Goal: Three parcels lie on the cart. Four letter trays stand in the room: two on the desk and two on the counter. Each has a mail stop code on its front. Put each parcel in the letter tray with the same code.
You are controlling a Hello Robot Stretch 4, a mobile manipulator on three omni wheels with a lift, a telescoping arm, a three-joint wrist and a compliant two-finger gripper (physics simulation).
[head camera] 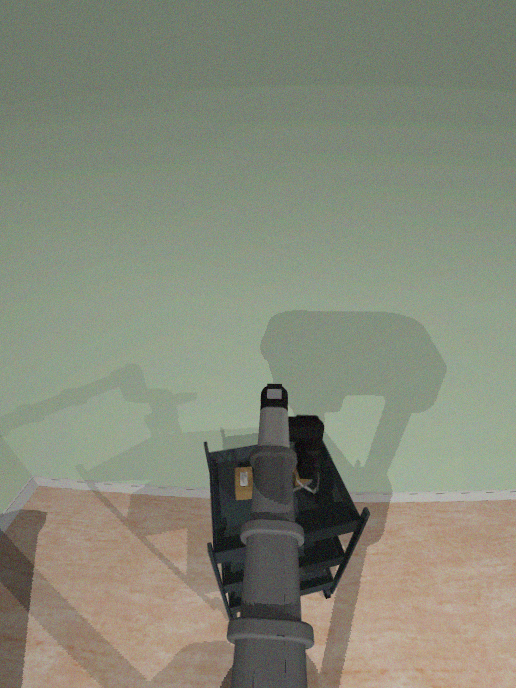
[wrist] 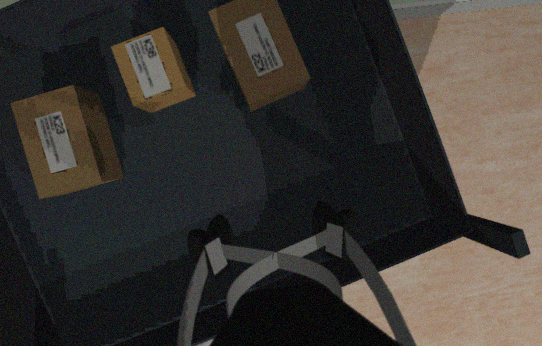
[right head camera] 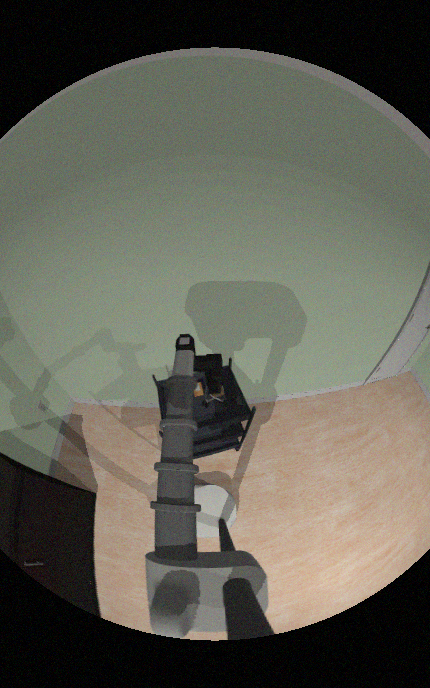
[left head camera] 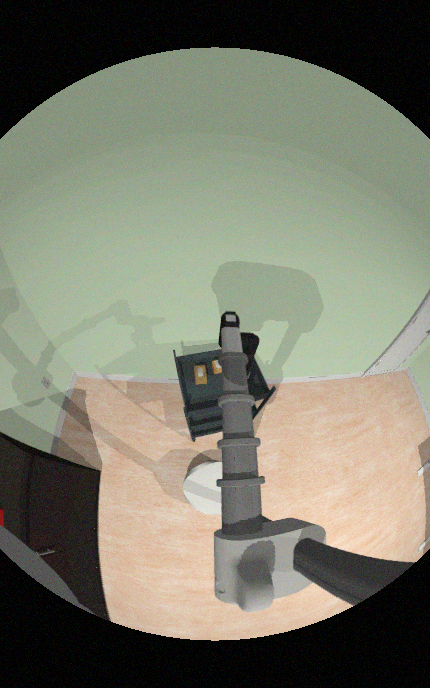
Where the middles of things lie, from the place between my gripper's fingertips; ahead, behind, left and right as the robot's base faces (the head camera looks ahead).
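With the tan parcel [wrist: 152, 68] as my reference, my hand is 8 cm above it and 9 cm to the right of it, and it is also 15 cm short of the parcel.
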